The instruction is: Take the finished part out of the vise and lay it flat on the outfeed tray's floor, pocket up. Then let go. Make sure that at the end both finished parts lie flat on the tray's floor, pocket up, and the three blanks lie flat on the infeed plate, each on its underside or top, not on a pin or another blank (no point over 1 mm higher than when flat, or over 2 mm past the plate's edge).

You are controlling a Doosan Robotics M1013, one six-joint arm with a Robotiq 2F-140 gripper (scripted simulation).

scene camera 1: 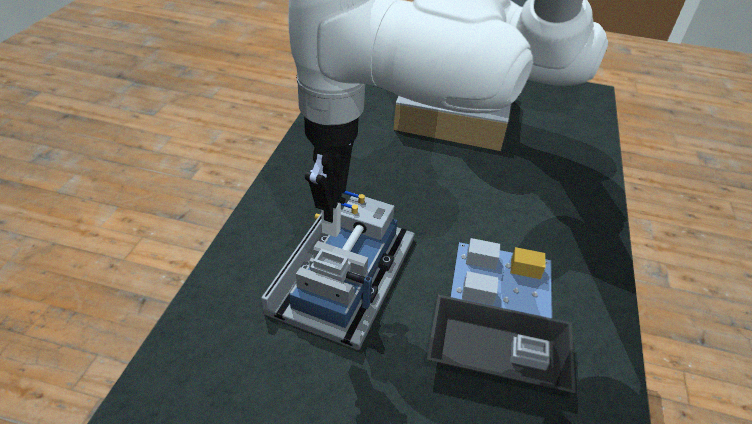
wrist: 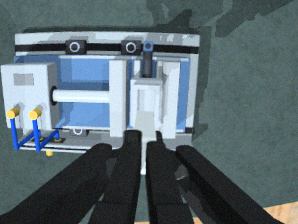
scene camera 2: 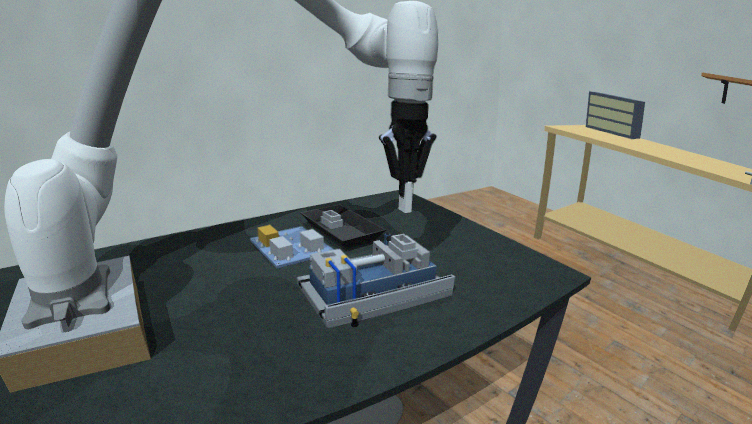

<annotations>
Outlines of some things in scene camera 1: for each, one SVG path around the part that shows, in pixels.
My gripper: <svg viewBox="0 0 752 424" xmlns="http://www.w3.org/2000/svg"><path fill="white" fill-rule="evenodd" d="M304 117L305 135L314 146L313 161L315 162L313 170L306 172L305 179L309 182L315 207L321 209L322 233L337 237L340 233L341 204L344 204L346 198L342 197L342 193L346 191L352 147L358 134L359 117L343 125L322 125Z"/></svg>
A yellow block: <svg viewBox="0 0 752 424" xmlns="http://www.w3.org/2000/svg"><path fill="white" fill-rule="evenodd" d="M515 247L511 258L510 273L541 279L545 270L545 253Z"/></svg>
</annotations>
